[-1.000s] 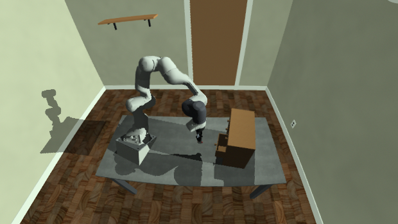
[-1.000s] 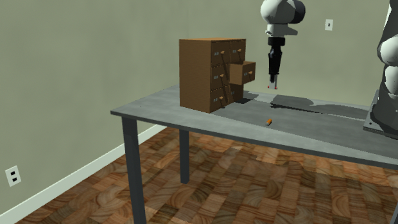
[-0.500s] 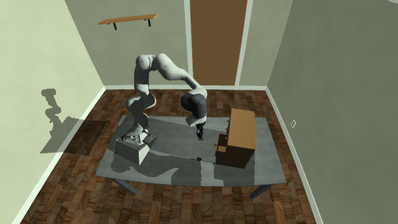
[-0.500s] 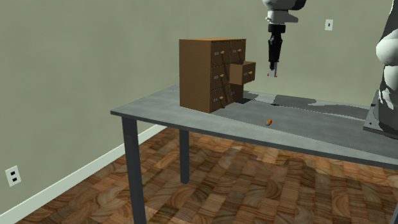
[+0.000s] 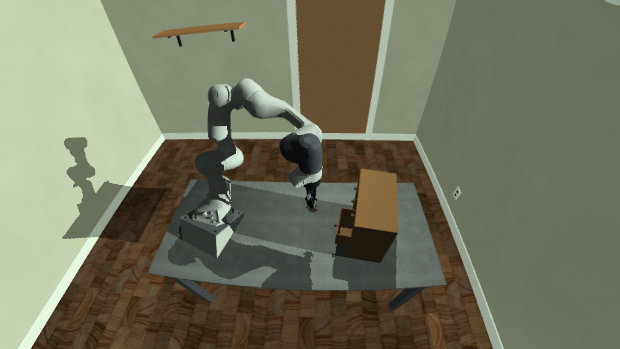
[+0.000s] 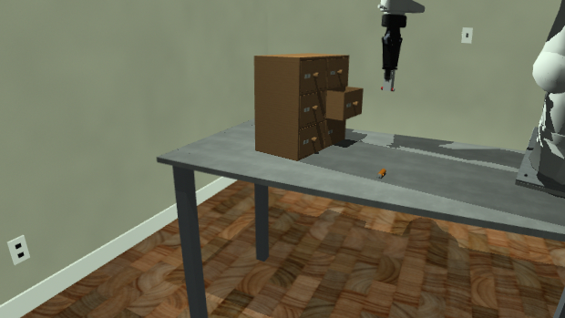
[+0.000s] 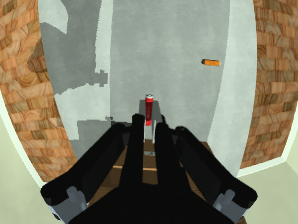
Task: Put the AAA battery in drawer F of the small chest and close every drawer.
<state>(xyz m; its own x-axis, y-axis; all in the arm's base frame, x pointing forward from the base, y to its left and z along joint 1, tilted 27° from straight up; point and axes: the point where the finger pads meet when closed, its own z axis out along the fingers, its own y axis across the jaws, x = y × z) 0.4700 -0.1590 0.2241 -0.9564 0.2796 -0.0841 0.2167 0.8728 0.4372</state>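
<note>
Now: the drawer 200 mm ahead of my hand, 120 mm below it and 70 mm to the right of it. Also, from my hand: orange AAA battery 250 mm below, 190 mm to the left, 20 mm behind; small red object 30 mm below.
</note>
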